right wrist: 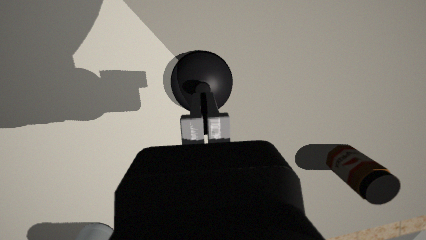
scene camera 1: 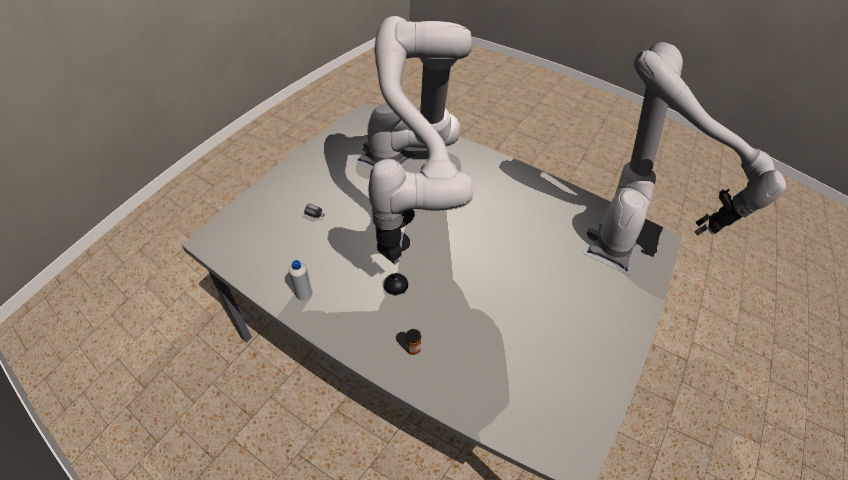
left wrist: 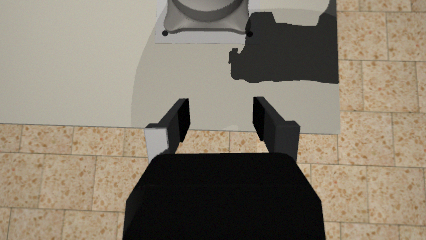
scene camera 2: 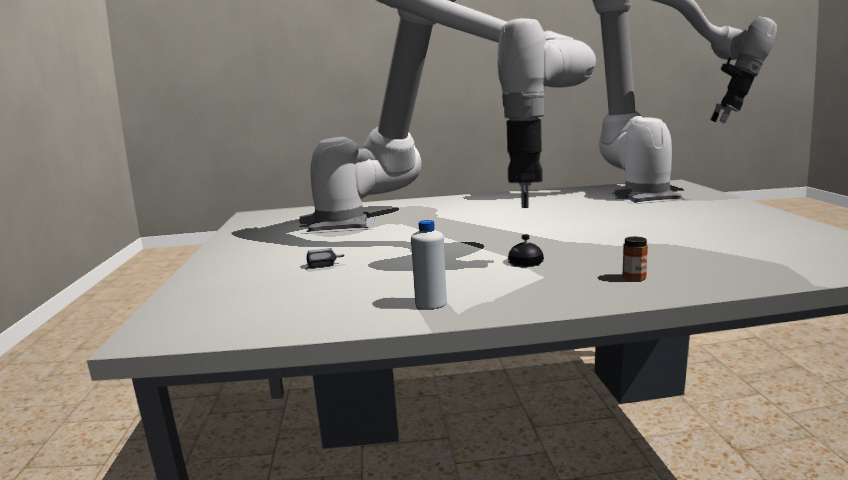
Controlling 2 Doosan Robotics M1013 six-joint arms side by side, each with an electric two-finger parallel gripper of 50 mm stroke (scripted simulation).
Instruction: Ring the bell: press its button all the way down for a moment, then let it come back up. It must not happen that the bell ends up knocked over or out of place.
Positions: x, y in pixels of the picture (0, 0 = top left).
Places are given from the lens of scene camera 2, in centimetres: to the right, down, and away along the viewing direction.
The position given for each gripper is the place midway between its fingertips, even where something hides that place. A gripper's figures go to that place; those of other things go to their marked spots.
left gripper (scene camera 2: 717, 121): 108, -43, 203
right gripper (scene camera 2: 525, 207): 23, -8, 133
black domed bell (scene camera 2: 523, 254): 23, 3, 133
spice jar (scene camera 2: 635, 249): 43, 2, 117
